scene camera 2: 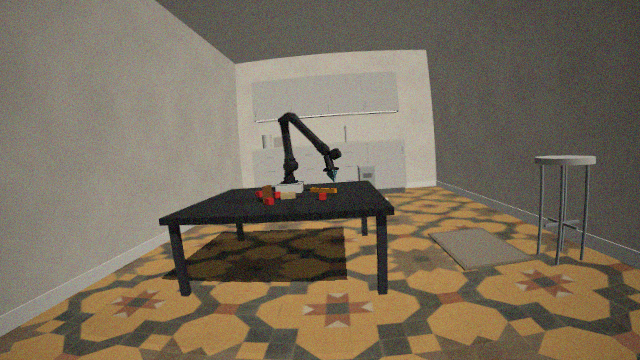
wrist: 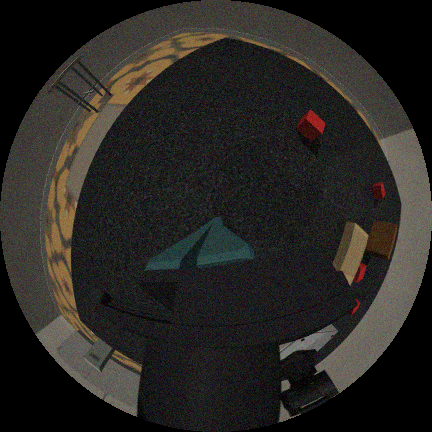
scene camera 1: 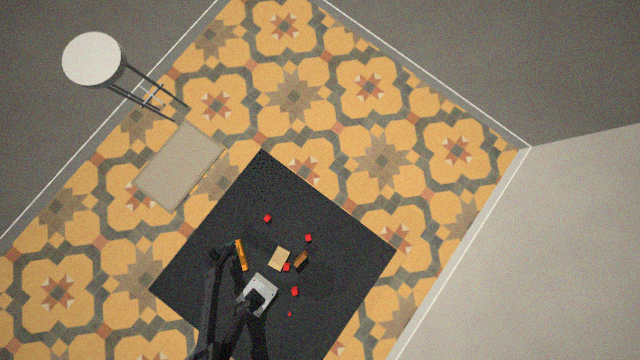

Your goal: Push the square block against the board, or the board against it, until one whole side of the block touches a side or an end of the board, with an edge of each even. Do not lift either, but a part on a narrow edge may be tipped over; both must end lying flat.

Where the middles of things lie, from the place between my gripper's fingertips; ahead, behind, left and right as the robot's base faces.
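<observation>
I see the brown block (wrist: 379, 243), which is 42 cm to the right of my hand, 21 cm ahead of it and 3 cm below it. As for the pale square block (wrist: 352, 244), it sits 7 cm below my hand, 9 cm ahead of it and 31 cm to the right of it.
</observation>
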